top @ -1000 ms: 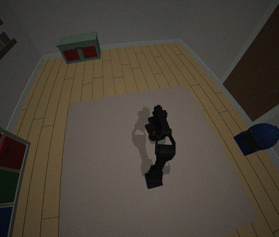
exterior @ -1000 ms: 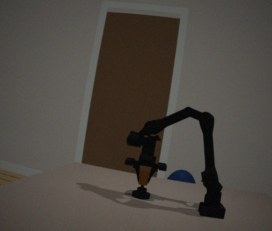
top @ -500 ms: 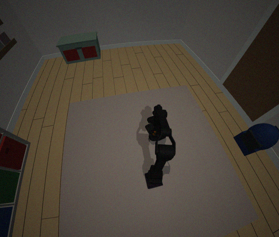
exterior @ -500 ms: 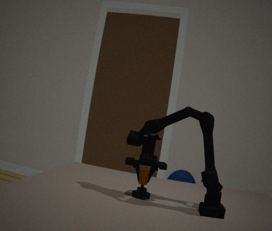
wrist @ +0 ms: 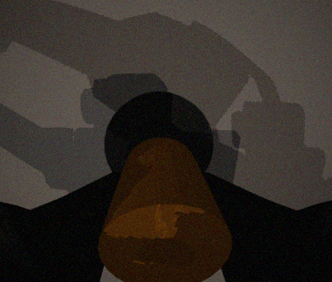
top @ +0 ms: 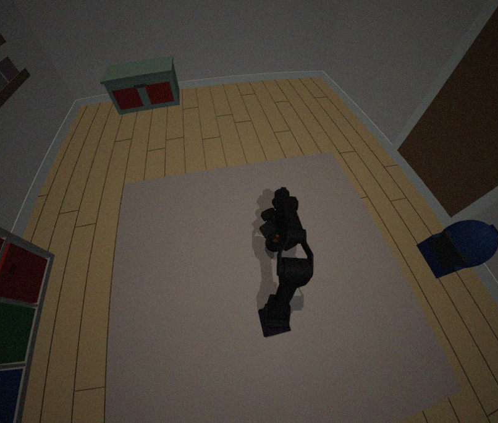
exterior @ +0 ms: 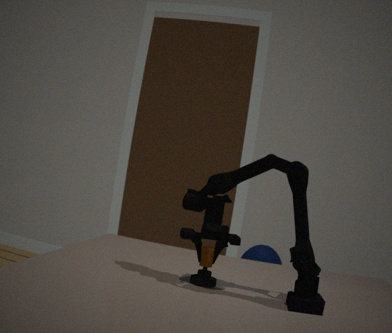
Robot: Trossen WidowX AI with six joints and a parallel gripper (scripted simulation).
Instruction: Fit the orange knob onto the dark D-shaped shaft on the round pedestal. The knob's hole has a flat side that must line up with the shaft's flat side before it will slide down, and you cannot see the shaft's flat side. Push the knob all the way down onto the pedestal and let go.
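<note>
Now: the orange knob 20 mm above my gripper tip. Also, from my gripper tip: dark round pedestal 40 mm below.
</note>
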